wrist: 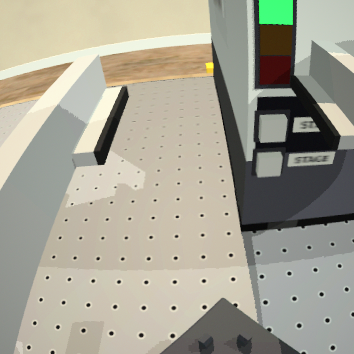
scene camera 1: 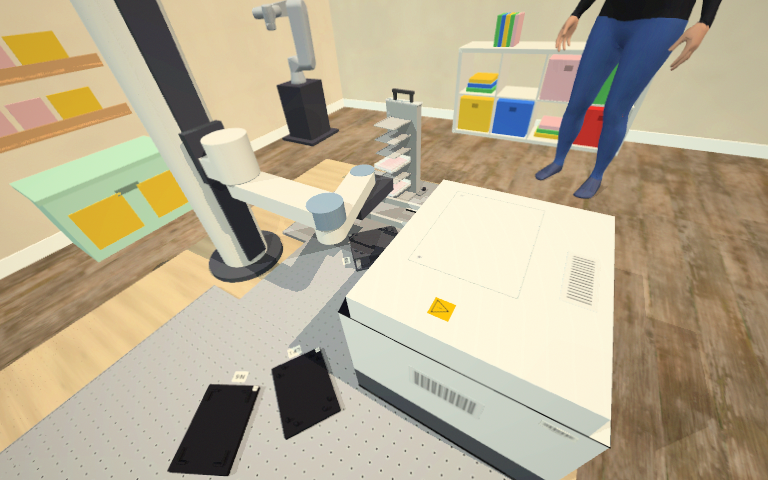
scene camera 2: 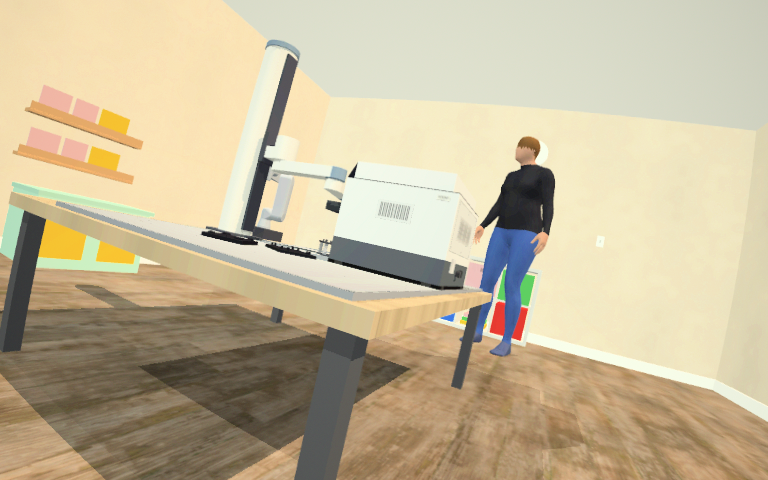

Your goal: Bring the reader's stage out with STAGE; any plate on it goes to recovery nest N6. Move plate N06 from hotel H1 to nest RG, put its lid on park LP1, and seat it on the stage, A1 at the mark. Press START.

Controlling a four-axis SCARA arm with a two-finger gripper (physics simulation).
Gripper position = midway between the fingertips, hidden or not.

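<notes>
Scene camera 1 shows the gripper [scene camera 1: 414,217], which carries nothing. The wrist view shows the gripper [wrist: 208,64] as well, together with a grey square button [wrist: 272,127].
</notes>
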